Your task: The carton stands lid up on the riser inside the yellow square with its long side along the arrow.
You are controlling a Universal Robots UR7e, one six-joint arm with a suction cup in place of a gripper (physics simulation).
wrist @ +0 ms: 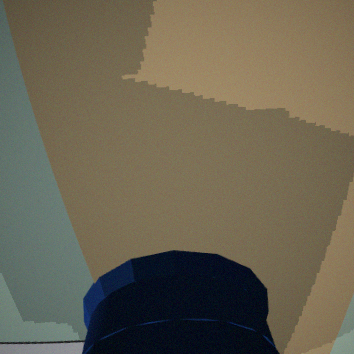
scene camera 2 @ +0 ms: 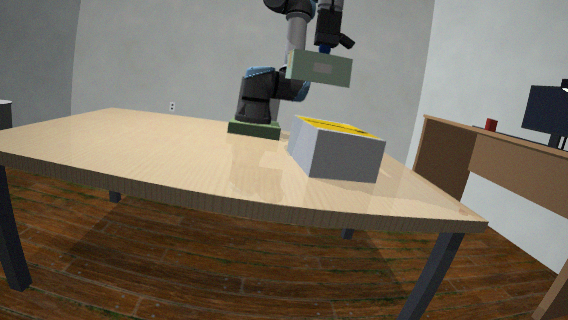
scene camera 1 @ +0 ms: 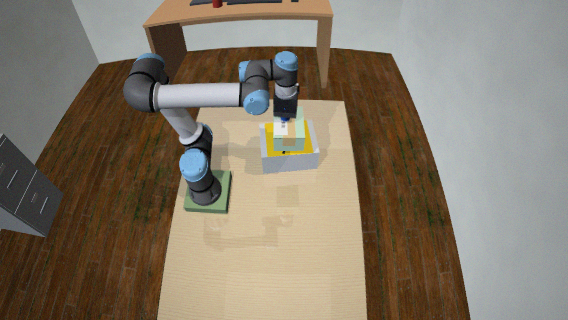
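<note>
The pale green carton hangs in the air above the riser, apart from it, with its taped, labelled lid up. My suction cup is on the lid and holds the carton. The yellow square lies on the riser's top, partly hidden behind the carton in scene camera 1. The black arrow shows there as a small piece at the carton's near edge. The carton's long side runs away from scene camera 1.
The riser stands on the wooden table near its far end in scene camera 1. The arm's green base block is on the left. A brown desk with a red cup stands beyond the table.
</note>
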